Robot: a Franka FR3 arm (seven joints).
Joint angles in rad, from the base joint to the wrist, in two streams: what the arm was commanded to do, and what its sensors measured. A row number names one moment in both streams.
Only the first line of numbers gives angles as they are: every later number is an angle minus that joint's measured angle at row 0.
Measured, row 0:
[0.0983, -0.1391, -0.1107, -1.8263, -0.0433, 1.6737, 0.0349]
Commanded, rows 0 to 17:
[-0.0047, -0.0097, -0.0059, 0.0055, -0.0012, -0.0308, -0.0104]
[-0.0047, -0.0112, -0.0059, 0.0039, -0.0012, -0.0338, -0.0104]
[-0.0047, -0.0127, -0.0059, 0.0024, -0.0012, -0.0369, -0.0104]
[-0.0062, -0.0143, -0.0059, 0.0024, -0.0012, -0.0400, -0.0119]
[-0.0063, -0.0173, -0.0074, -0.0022, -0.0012, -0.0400, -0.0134]
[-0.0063, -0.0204, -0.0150, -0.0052, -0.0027, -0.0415, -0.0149]
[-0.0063, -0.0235, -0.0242, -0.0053, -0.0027, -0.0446, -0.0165]
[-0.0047, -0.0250, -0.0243, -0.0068, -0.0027, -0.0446, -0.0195]
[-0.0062, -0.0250, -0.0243, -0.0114, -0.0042, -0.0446, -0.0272]
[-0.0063, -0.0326, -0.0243, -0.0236, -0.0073, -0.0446, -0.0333]
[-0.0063, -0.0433, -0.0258, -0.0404, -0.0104, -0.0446, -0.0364]
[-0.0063, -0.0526, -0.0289, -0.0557, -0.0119, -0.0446, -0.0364]
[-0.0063, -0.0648, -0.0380, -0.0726, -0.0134, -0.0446, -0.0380]
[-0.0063, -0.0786, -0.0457, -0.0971, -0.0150, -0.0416, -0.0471]
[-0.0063, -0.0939, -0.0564, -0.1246, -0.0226, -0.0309, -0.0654]
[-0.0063, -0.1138, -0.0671, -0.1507, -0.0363, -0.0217, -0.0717]
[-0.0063, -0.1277, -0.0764, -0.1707, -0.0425, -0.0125, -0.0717]
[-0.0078, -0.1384, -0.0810, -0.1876, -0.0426, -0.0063, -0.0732]
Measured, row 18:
[-0.0018, -0.0559, -0.0646, -0.0862, -0.0197, -0.0394, -0.0501]
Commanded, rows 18 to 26:
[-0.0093, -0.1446, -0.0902, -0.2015, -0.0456, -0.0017, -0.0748]
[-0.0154, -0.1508, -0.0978, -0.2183, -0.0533, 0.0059, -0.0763]
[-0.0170, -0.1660, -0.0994, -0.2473, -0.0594, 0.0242, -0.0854]
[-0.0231, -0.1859, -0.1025, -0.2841, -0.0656, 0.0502, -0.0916]
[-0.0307, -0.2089, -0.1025, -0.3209, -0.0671, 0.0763, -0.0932]
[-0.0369, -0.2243, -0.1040, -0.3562, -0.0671, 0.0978, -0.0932]
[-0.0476, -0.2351, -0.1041, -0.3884, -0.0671, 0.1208, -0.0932]
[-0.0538, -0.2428, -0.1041, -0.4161, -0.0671, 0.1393, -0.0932]
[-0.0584, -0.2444, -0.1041, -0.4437, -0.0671, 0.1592, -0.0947]
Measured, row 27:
[-0.0316, -0.1757, -0.1118, -0.3138, -0.0509, 0.0775, -0.0794]
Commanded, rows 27 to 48:
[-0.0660, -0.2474, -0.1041, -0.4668, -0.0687, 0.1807, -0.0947]
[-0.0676, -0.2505, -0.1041, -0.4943, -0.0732, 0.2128, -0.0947]
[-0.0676, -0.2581, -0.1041, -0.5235, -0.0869, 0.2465, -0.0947]
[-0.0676, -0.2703, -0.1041, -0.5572, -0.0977, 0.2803, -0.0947]
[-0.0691, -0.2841, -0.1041, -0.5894, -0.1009, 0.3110, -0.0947]
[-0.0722, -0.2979, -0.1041, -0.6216, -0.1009, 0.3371, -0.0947]
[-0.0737, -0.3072, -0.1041, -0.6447, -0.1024, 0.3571, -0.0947]
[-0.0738, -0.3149, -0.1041, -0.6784, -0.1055, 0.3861, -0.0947]
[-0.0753, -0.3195, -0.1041, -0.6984, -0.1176, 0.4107, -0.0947]
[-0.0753, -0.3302, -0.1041, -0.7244, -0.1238, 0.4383, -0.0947]
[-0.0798, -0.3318, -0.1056, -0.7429, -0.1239, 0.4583, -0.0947]
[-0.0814, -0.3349, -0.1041, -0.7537, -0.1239, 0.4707, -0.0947]
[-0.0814, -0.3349, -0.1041, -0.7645, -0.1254, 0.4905, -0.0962]
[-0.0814, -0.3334, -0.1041, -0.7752, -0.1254, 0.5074, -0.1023]
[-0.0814, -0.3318, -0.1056, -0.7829, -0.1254, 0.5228, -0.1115]
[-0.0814, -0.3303, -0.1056, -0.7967, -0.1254, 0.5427, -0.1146]
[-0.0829, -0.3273, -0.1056, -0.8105, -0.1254, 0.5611, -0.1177]
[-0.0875, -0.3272, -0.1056, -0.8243, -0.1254, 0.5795, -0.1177]
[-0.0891, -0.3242, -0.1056, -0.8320, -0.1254, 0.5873, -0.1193]
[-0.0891, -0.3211, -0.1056, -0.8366, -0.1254, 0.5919, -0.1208]
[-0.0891, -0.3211, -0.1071, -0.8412, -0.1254, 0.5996, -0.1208]
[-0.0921, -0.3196, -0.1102, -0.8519, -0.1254, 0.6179, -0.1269]
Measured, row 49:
[-0.0682, -0.2955, -0.1125, -0.8008, -0.1076, 0.5607, -0.1055]
